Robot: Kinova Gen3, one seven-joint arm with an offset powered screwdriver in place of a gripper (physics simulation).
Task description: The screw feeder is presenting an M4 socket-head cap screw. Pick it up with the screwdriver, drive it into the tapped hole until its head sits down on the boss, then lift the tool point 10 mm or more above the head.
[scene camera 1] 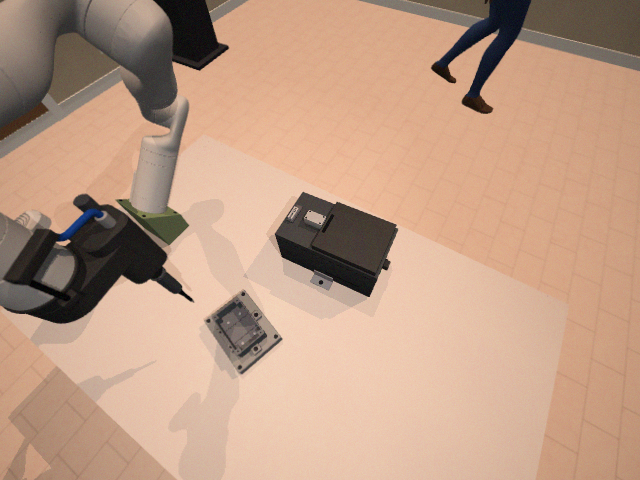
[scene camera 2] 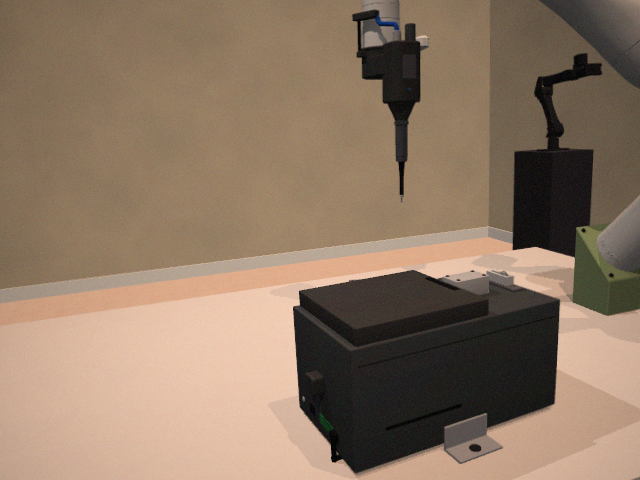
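The screwdriver (scene camera 1: pixel 192 300) (scene camera 2: pixel 401 196) hangs in the air, clear of the feeder and the part. A small silvery screw (scene camera 2: pixel 401 198) shows at its bit tip in scene camera 2; it is too small to make out in scene camera 1. The black screw feeder (scene camera 1: pixel 354 237) (scene camera 2: pixel 454 361) stands on the table, with a light pick-up block (scene camera 1: pixel 293 213) (scene camera 2: pixel 500 277) on top. The grey part (scene camera 1: pixel 267 329) lies flat in scene camera 1, down and right of the bit. It has two small bosses (scene camera 1: pixel 255 314) (scene camera 1: pixel 255 348) with dark holes. I cannot tell which hole is the tapped one.
The arm's green base wedge (scene camera 1: pixel 162 225) (scene camera 2: pixel 607 289) stands left of the feeder in scene camera 1. A metal bracket (scene camera 1: pixel 321 280) (scene camera 2: pixel 473 439) sits at the feeder's side. A black arm on a pedestal (scene camera 2: pixel 553 196) stands behind. A person (scene camera 1: pixel 491 56) is on the floor beyond the table.
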